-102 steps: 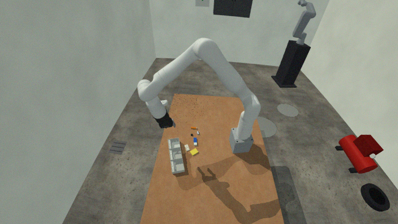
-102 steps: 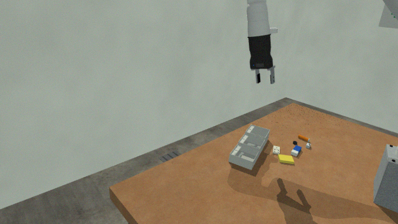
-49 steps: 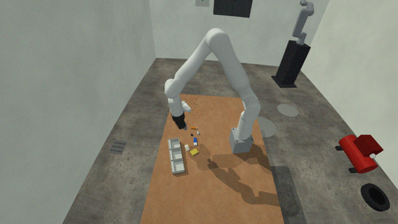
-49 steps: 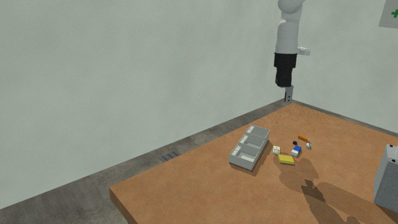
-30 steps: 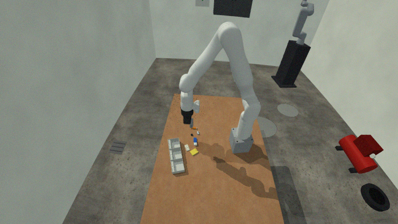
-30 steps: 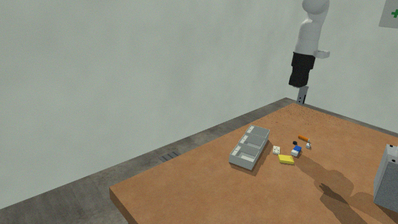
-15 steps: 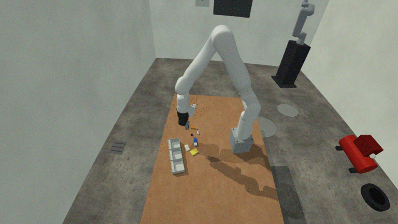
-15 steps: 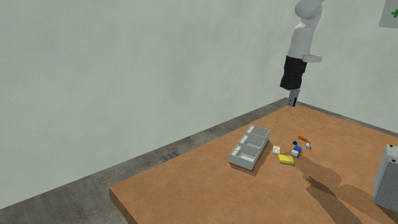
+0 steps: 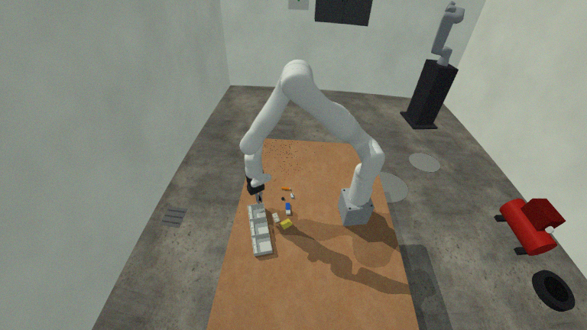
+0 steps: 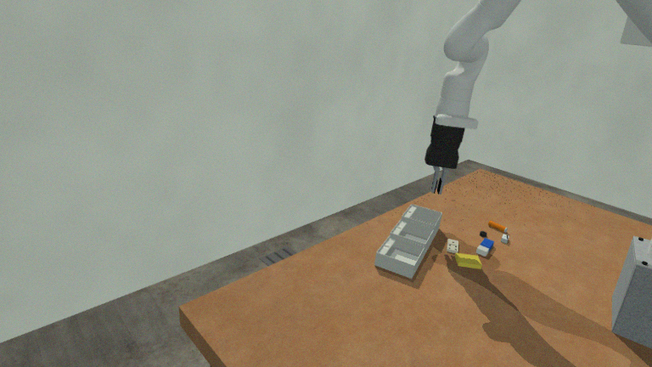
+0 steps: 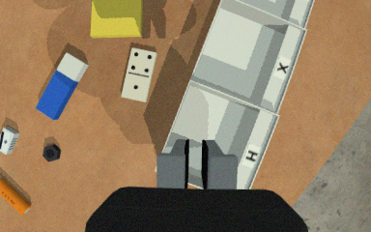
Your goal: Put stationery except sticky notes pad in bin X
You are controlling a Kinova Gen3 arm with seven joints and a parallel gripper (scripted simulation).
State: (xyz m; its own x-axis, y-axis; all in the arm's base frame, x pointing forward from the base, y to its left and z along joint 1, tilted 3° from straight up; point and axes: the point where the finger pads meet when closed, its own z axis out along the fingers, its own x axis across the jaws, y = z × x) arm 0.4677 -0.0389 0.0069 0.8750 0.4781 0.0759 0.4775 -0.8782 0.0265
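The grey three-compartment bin lies 11 cm below my hand, 9 cm to the left of it and 1 cm ahead of it. From my hand the other things lie so: sticky notes 13 cm behind, 12 cm below, 7 cm to the left; then white domino 12 cm below, 8 cm behind, 3 cm to the left; then eraser 14 cm behind, 12 cm below, 1 cm to the right.
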